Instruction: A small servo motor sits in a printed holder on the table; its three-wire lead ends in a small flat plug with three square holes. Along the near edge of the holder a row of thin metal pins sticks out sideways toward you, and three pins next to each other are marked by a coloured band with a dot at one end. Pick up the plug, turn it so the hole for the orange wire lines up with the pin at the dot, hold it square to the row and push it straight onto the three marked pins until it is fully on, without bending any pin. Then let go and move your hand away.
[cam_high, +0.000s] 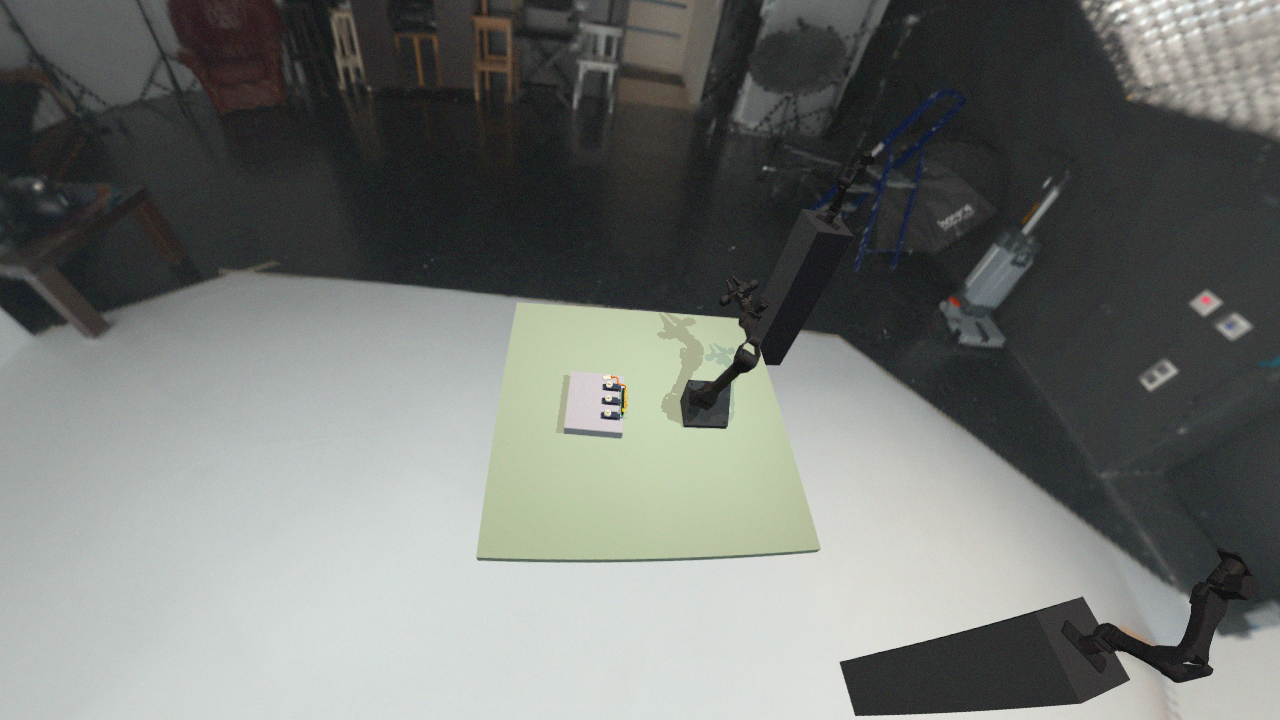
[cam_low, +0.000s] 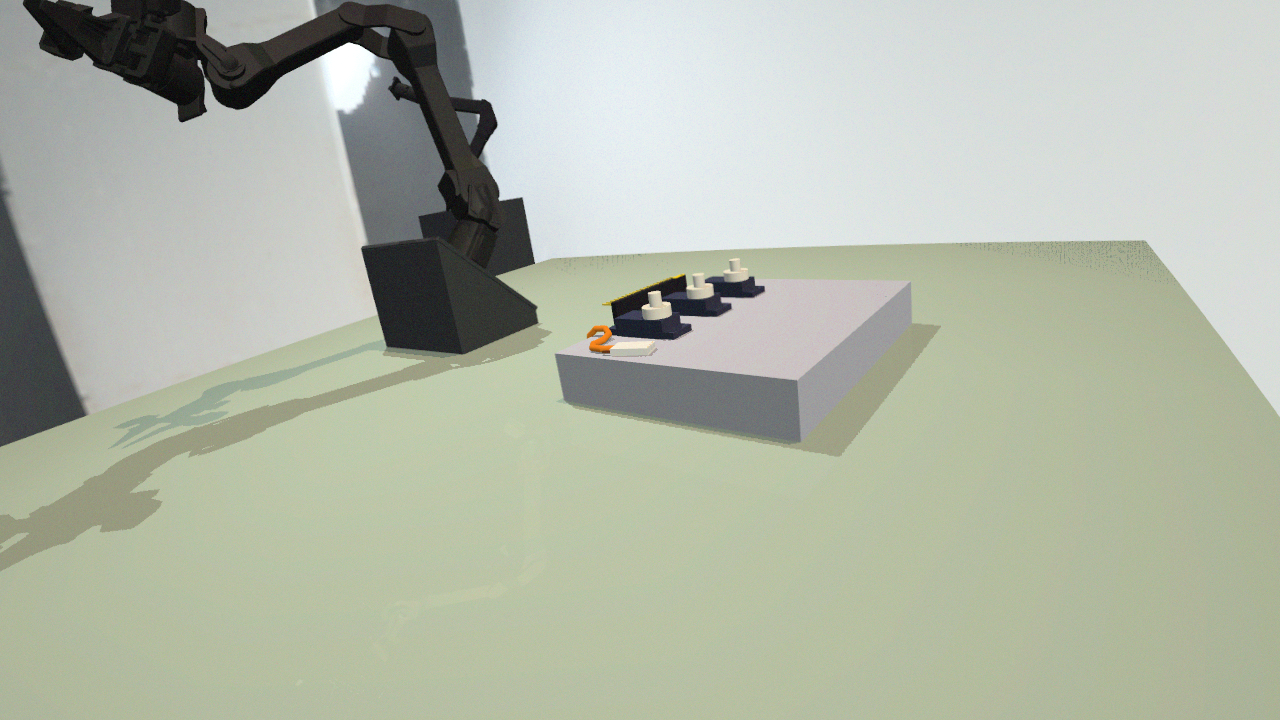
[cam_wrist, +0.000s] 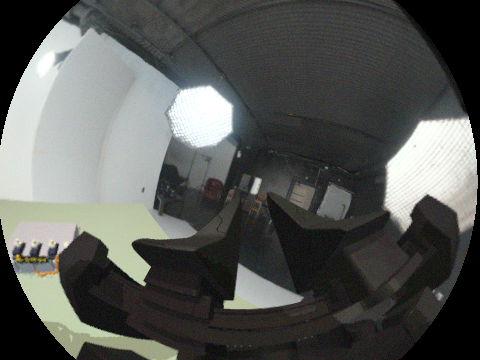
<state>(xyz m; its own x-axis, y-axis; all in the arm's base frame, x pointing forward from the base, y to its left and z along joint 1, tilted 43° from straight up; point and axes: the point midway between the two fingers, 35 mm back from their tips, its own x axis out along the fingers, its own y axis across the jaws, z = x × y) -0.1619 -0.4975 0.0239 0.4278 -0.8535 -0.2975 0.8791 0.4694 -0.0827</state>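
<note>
Right now the grey printed holder is 60 cm ahead of my gripper tip, 34 cm to the left of it and 46 cm below it.
</note>
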